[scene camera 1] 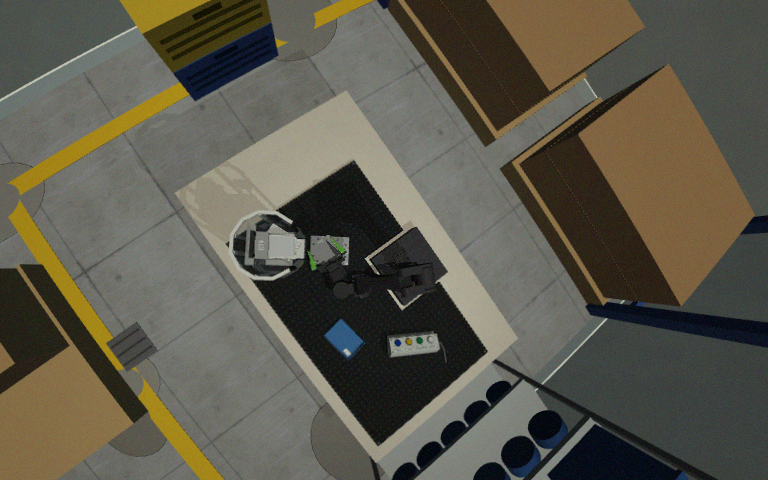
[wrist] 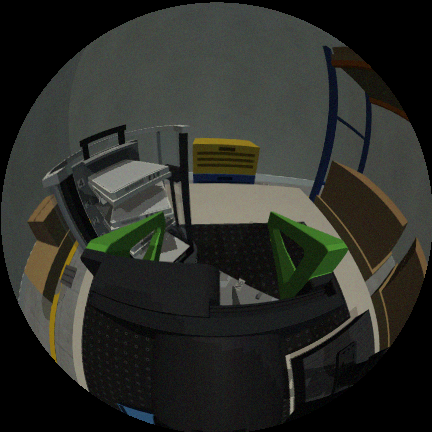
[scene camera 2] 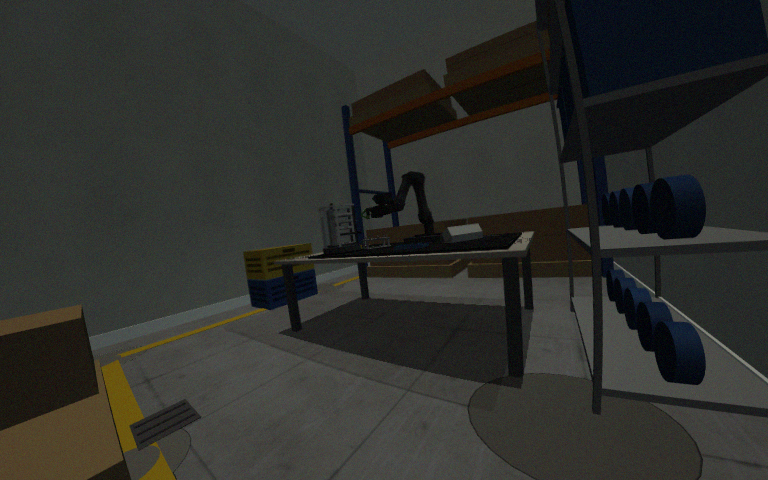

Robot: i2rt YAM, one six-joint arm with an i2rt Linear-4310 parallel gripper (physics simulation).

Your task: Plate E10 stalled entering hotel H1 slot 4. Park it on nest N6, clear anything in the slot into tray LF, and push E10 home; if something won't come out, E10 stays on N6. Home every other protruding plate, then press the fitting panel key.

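Observation:
The round hotel stands at the left of the black mat. In the wrist view a pale top plate sticks out of it, with another plate below and a lower one partly behind the left finger. Their labels and the slot contents are unreadable. A grey nest plate lies beside the hotel; no number is legible. My gripper is open and empty, above the nest area, facing the hotel. A blue tray-like item and the key panel lie on the mat.
The panel has blue, yellow, green and white keys and a short cable. The dark arm base plate is at the table's far side. Stacked yellow and blue crates and large cardboard boxes stand beyond the table.

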